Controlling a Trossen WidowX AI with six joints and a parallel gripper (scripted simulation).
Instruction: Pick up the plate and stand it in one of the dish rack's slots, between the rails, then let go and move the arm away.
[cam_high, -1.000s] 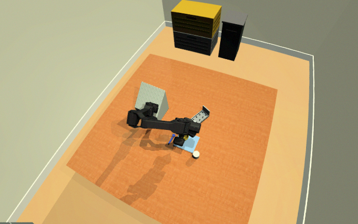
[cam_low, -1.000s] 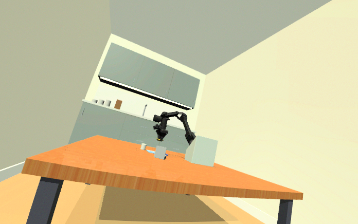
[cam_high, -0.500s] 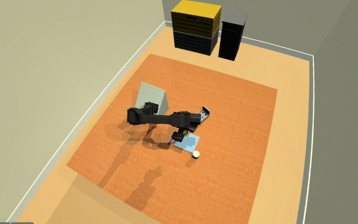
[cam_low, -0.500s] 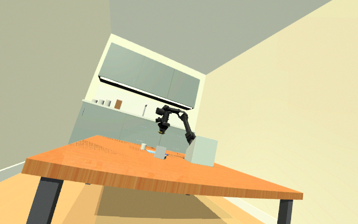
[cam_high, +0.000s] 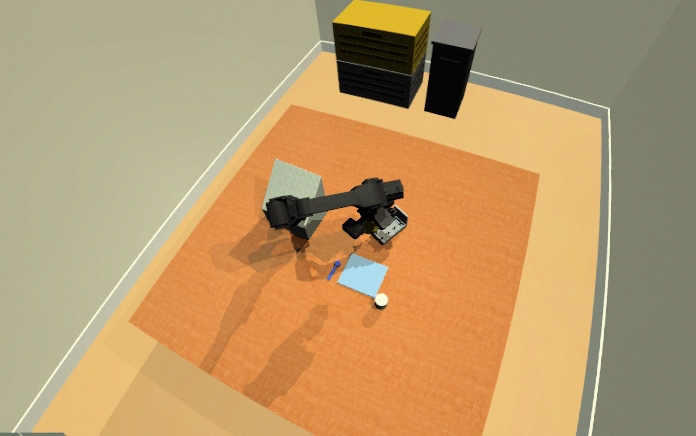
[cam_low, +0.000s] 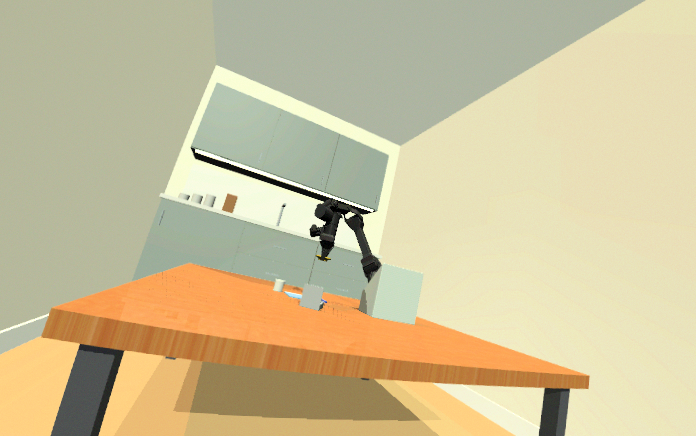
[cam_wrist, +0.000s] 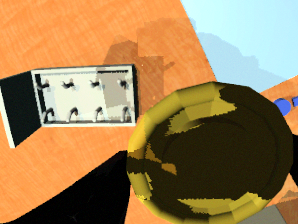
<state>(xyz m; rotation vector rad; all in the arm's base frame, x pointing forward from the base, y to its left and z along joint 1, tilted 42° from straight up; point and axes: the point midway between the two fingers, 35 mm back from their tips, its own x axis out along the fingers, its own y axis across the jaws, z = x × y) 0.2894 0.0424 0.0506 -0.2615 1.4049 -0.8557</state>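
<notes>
My gripper tip is 4 cm short of the grey dish rack, 11 cm to the right of it and 16 cm above it. Round my gripper tip: light blue mat (1 cm ahead, 10 cm to the right, 18 cm below); then yellow plate (1 cm above); then blue spoon (9 cm behind, 12 cm to the right, 18 cm below).
</notes>
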